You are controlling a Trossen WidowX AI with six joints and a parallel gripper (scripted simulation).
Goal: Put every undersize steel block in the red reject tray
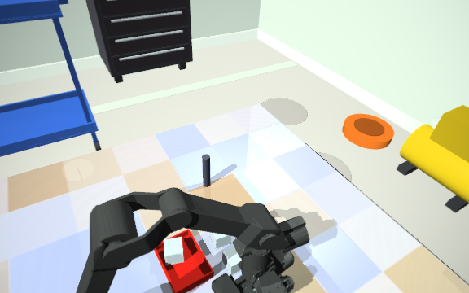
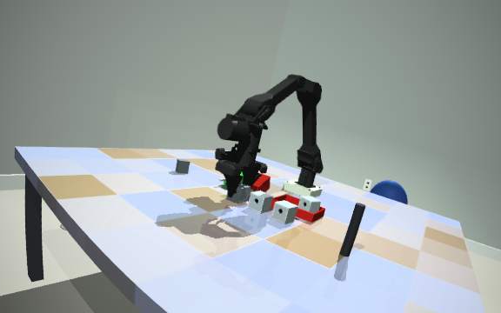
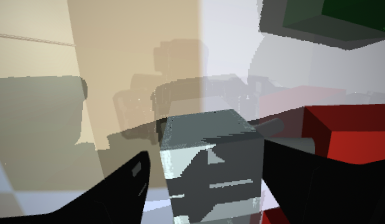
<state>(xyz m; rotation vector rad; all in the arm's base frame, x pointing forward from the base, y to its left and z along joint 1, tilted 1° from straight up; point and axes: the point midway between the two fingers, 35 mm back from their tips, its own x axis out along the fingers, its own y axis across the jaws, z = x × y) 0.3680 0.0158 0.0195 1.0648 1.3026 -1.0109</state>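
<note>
Right now my gripper tip is 130 mm past the red reject tray and 130 mm to the right of it. Also, from my gripper tip: green GO gauge 80 mm behind, 120 mm to the right, 10 mm above.
</note>
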